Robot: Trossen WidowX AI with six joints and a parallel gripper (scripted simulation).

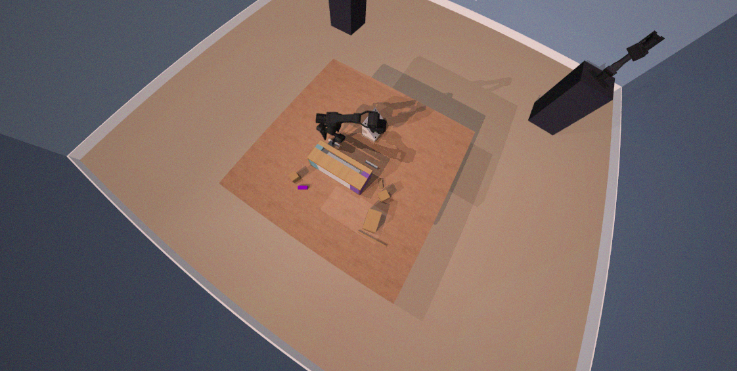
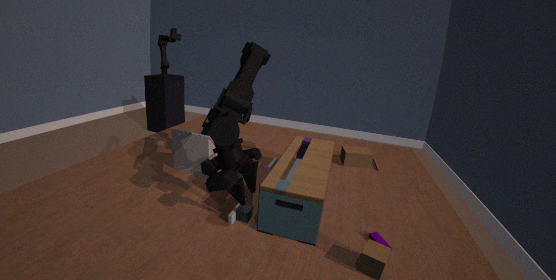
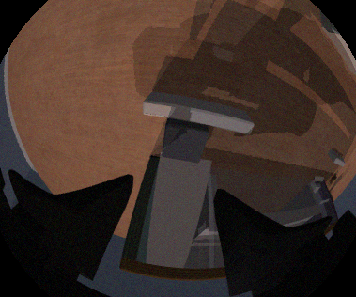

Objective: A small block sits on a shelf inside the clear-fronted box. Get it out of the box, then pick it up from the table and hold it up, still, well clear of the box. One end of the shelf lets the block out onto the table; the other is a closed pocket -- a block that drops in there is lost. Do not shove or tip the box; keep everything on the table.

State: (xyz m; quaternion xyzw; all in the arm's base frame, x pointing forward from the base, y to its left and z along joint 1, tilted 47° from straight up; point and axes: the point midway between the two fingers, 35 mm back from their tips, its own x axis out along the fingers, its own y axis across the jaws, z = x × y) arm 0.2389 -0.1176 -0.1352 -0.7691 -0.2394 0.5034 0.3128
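The dark block is 1 cm behind my gripper tip and 5 cm below it. Also, from my gripper tip: tan cube 31 cm ahead, 4 cm to the right, 4 cm below; then flat tan box 25 cm ahead, 51 cm to the left, 4 cm below.
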